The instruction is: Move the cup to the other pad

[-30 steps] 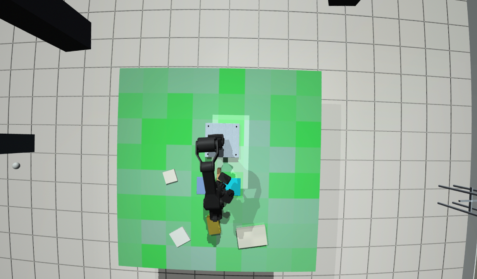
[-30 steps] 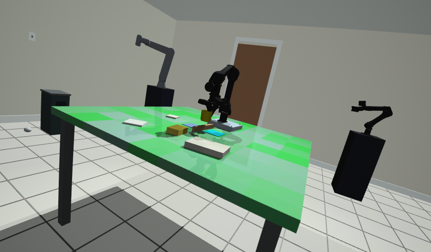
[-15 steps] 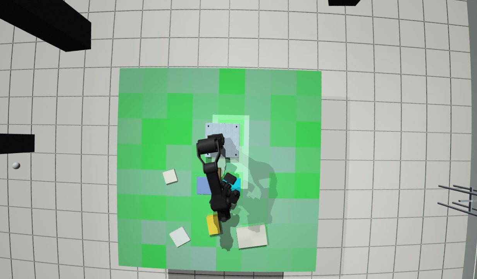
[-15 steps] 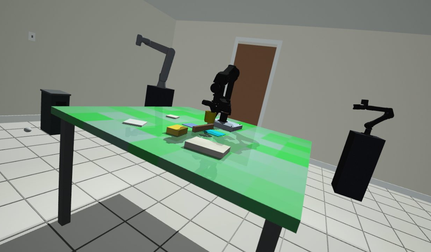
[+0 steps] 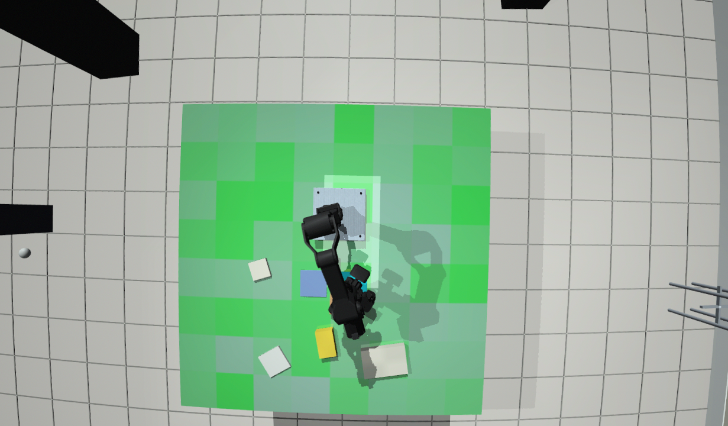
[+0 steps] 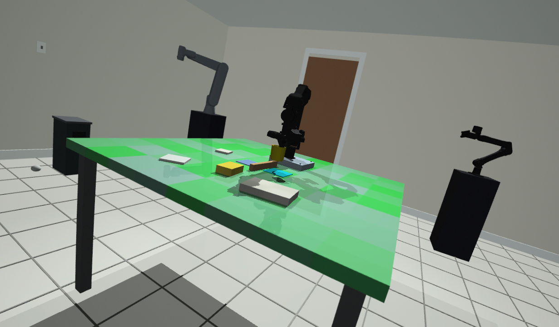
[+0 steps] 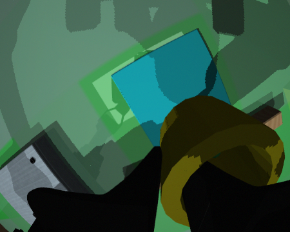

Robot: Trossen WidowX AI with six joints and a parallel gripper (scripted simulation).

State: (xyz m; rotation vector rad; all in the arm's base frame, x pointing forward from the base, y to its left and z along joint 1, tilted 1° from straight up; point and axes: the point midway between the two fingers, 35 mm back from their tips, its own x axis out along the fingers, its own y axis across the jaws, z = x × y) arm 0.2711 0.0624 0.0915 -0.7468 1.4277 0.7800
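The cyan pad lies 30 mm ahead of my gripper tip, 10 mm to the left of it and 100 mm below it. From my gripper tip the other things lie so: blue pad (10 mm ahead, 160 mm to the right, 100 mm below); then wooden bar (20 mm ahead, 80 mm to the right, 90 mm below); then olive-yellow cup (20 mm ahead, 20 mm to the right).
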